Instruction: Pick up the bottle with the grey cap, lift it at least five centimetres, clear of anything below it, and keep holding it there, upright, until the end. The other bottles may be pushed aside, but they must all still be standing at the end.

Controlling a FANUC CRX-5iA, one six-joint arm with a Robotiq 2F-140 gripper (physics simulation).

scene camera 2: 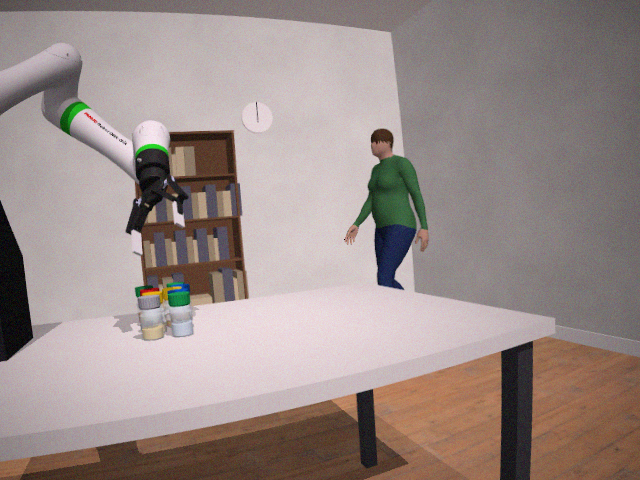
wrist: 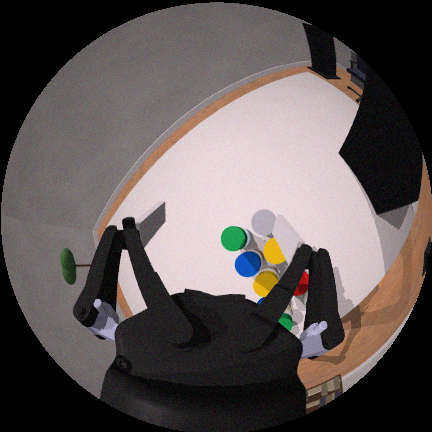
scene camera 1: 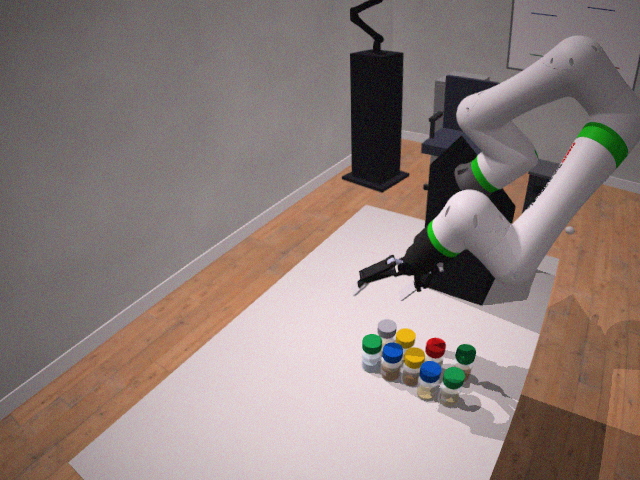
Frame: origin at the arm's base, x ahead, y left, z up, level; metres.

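Seen in the pictures: gripper, fingertip midpoint: (scene camera 2: 157, 240) (wrist: 219, 217) (scene camera 1: 377, 293); arm's base, origin of the base link: (scene camera 1: 470, 185).
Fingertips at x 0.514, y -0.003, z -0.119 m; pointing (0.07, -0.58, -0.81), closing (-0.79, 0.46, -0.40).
Note:
Pixels of each thing's top centre, then the offset from my fingertips to it. Level surfaces: height alone.
- bottle with the grey cap, middle of its top: (wrist: 263, 221) (scene camera 2: 148, 296) (scene camera 1: 387, 325) dz -0.135, dx -0.039, dy +0.012 m
- green-capped bottle, middle of its top: (wrist: 232, 238) (scene camera 2: 178, 293) (scene camera 1: 372, 340) dz -0.135, dx +0.035, dy +0.015 m
- yellow-capped bottle, middle of its top: (wrist: 276, 250) (scene camera 2: 151, 293) (scene camera 1: 405, 335) dz -0.135, dx -0.039, dy +0.075 m
- white table, its level: dz -0.240 m
The bottle with the grey cap (scene camera 1: 386, 329) (scene camera 2: 149, 301) (wrist: 263, 222) stands upright on the table at one end of the bottle cluster. A green-capped bottle (scene camera 1: 371, 344) (scene camera 2: 179, 298) (wrist: 233, 238) and a yellow-capped bottle (scene camera 1: 405, 337) (wrist: 274, 251) stand close to it. My gripper (scene camera 1: 385, 291) (scene camera 2: 158, 234) (wrist: 219, 217) is wide open and empty, well above the bottles and tilted. In the wrist view the grey cap shows between the finger pads, close to the right pad, which covers part of the cluster.
Several other upright bottles stand on the white table (scene camera 1: 248, 382) (scene camera 2: 361, 330) (wrist: 215, 165), including a blue-capped one (scene camera 1: 392, 353) (wrist: 247, 264), a red-capped one (scene camera 1: 435, 348) and a dark green-capped one (scene camera 1: 465, 354). The black robot pedestal (scene camera 1: 465, 276) (wrist: 387, 145) stands beyond them. A person (scene camera 2: 393, 191) is behind the table.

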